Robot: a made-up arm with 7 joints.
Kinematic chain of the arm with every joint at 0, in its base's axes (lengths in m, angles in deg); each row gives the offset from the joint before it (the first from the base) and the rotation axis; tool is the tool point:
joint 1: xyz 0 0 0.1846 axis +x
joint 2: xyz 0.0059 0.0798 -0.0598 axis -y
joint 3: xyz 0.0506 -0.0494 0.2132 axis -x
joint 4: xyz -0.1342 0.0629 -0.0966 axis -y
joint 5: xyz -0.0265 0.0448 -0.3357 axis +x
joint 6: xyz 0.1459 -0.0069 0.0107 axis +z
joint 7: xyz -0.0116 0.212 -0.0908 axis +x
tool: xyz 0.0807 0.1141 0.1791
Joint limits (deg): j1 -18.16..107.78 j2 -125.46..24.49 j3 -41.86..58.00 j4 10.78..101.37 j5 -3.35..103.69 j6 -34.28..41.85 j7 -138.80..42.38
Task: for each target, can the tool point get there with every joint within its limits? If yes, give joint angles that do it. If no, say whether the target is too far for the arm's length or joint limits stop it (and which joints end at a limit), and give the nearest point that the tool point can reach.
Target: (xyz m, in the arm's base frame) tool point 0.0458 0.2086 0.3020
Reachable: yes | joints 78.47 -72.57 31.48 20.20 37.09 -0.83 23.70
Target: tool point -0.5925 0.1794 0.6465
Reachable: no: joint limits stop it (at a limit: joint 2, joint 5, joint 6) | nearest point -0.5171 0.1653 0.6102 | short by 0.085 m
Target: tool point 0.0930 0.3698 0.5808
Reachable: yes | joints 68.49 -79.32 16.13 56.70 48.98 -1.26 -83.87
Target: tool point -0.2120 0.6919 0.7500
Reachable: no: joint limits stop it (at a limit: joint 2, joint 3, joint 5) | nearest point -0.1760 0.6304 0.6997 | short by 0.087 m
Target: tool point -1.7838 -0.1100 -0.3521
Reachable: no: too far | nearest point -0.5929 -0.0315 -0.0536 | short by 1.230 m
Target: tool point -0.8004 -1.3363 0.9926
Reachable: no: too far | nearest point -0.1924 -0.6095 0.5531 | short by 1.045 m
